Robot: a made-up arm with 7 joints.
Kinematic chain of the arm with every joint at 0, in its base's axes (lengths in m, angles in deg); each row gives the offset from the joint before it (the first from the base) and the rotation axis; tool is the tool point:
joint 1: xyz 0 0.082 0 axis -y
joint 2: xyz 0 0.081 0 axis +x
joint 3: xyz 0 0 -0.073 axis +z
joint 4: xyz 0 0 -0.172 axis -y
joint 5: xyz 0 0 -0.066 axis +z
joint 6: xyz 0 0 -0.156 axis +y
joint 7: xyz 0 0 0 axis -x
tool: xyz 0 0 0
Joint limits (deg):
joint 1: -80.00..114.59
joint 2: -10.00..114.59
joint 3: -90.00..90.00
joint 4: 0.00..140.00
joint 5: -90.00..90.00
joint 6: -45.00..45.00
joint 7: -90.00..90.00
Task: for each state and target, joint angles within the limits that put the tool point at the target. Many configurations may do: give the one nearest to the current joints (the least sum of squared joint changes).
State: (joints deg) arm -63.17 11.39 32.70 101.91 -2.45 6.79 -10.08
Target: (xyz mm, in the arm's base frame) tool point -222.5 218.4 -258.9
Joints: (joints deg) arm -77.03 -7.07 23.69 84.57 -2.45 6.79 -10.08
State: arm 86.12 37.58 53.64 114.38 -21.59 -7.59 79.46
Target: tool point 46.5 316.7 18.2
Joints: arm 74.24 13.76 77.83 139.89 -21.59 -7.59 79.46
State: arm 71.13 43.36 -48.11 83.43 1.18 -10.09 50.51
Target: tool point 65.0 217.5 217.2
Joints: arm 111.82 49.65 -22.15 120.33 1.18 -10.09 50.51
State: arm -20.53 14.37 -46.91 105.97 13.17 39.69 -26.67
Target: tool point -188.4 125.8 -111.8
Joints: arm -65.64 46.56 -82.51 123.43 13.17 39.69 -26.67
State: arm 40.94 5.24 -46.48 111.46 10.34 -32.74 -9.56
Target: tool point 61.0 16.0 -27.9
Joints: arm 32.56 -7.56 -75.26 139.89 10.34 -32.74 -9.56
